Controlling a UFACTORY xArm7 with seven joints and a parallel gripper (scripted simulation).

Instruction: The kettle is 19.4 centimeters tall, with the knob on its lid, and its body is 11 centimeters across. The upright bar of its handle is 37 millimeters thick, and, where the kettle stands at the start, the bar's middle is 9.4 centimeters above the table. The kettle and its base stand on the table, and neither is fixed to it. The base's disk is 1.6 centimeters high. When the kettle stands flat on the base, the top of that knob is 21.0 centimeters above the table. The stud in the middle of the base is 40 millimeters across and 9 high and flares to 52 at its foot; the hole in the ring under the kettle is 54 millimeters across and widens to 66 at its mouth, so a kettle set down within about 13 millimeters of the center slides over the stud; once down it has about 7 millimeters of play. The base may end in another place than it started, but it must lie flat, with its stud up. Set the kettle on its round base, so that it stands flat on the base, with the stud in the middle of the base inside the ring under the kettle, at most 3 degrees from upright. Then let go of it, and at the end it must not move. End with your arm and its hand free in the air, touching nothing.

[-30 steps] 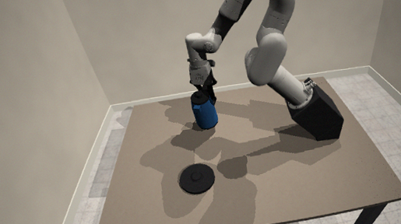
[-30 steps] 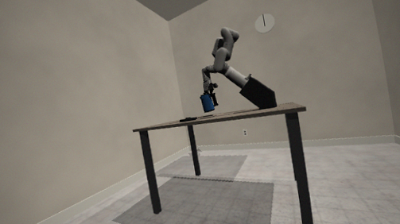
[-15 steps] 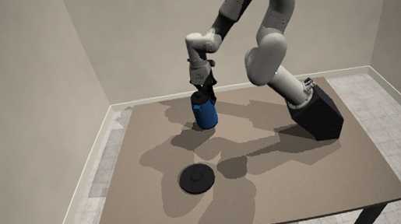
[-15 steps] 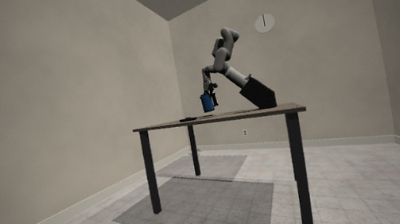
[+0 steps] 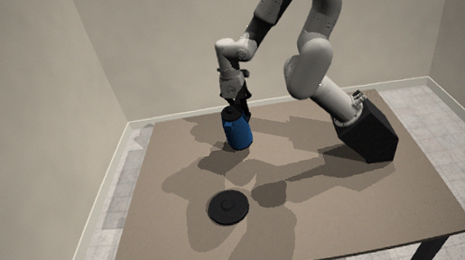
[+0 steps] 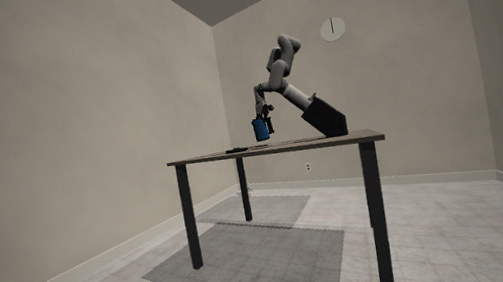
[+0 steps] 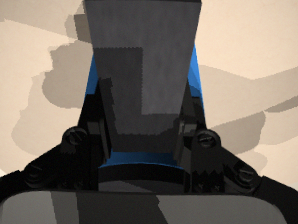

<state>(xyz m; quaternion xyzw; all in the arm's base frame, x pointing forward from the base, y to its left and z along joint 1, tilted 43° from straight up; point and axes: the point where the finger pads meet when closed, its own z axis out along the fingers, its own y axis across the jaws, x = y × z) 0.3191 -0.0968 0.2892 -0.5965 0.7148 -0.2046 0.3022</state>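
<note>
The blue kettle lies 20 mm to the left of my hand and 60 mm below it. From my hand the other things lie so: black round base (360 mm to the left, 190 mm below).
</note>
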